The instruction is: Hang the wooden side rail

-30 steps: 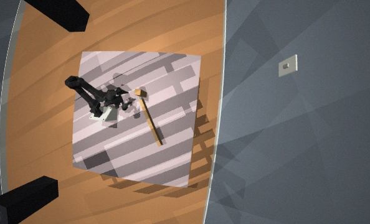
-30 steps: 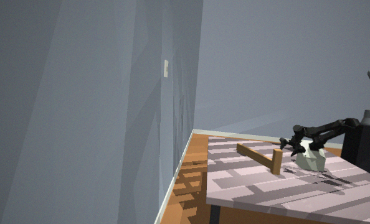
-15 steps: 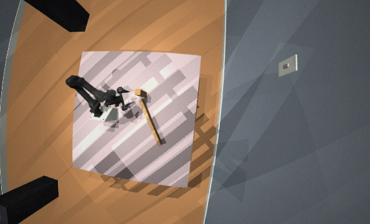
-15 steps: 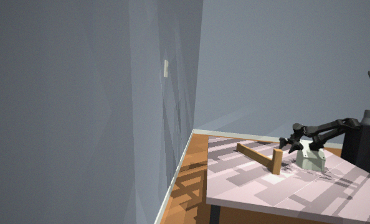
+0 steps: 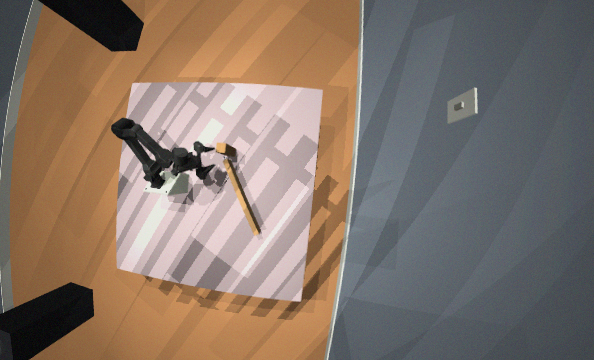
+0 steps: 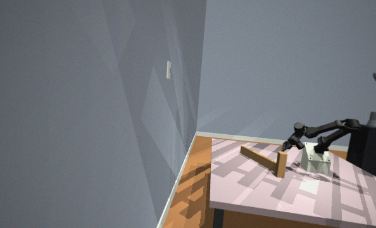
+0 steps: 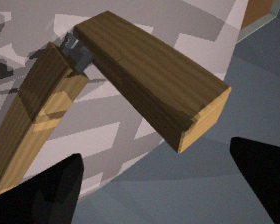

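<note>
Now: gripper tip 10 cm above the headboard post, 5 cm to the right of it and 2 cm short of it.
</note>
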